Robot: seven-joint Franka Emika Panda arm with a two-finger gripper.
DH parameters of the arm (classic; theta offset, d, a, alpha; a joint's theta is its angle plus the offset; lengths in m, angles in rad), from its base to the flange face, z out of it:
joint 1: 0 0.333 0 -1.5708
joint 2: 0 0 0 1.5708
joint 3: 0 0.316 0.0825 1.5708
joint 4: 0 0 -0.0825 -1.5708
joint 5: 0 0.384 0 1.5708
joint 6: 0 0 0.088 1.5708
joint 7: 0 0.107 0 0
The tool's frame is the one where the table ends.
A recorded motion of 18 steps. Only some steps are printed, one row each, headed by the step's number.
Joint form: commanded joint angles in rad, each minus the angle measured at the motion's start. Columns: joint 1, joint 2, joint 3, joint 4, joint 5, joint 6, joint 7.
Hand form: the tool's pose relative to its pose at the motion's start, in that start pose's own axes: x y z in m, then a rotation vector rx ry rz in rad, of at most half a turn. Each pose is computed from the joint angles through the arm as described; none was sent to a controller.
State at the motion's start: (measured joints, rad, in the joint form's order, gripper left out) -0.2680 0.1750 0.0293 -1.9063 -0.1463 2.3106 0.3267
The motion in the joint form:
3: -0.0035 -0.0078 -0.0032 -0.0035 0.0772 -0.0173 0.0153
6: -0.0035 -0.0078 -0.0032 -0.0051 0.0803 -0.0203 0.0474
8: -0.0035 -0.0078 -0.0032 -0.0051 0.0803 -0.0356 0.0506
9: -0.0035 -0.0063 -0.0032 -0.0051 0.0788 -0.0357 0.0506
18: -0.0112 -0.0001 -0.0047 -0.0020 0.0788 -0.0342 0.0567
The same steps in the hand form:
3: -0.0020 0.0034 -0.0015 0.0475 -0.0310 0.0735
6: -0.0028 0.0034 -0.0006 0.0478 -0.0369 0.1074
8: -0.0044 0.0038 0.0007 0.0429 -0.0515 0.1102
9: -0.0045 0.0038 0.0017 0.0414 -0.0526 0.1091
18: -0.0026 0.0088 0.0047 0.0387 -0.0544 0.1239

